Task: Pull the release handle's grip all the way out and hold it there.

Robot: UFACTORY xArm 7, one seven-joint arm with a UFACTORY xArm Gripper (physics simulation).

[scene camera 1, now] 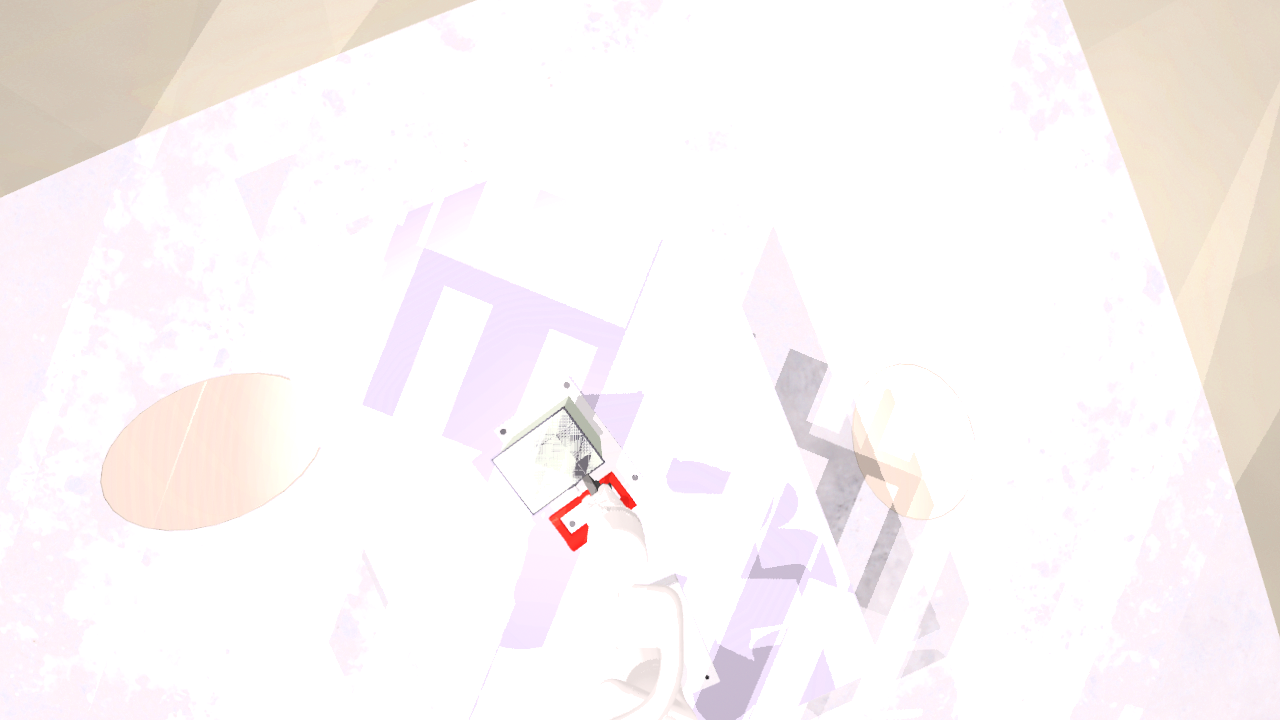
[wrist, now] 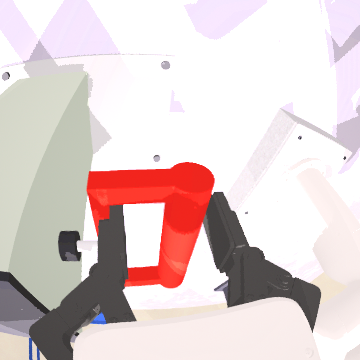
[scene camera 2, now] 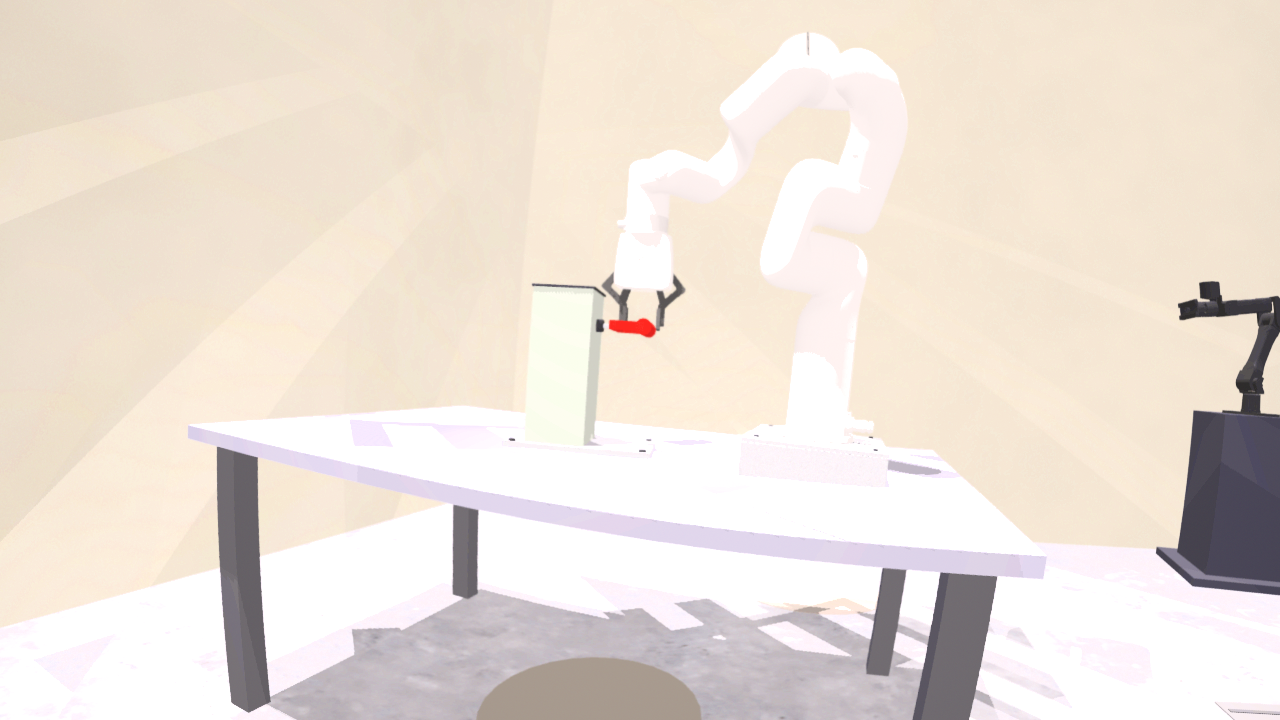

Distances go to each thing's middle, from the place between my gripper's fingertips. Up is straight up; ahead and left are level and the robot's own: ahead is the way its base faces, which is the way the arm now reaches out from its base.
Now: hand 6 cm short of the bolted base plate (scene camera 1: 617,461), 7 cm to the right of it and 20 cm above it.
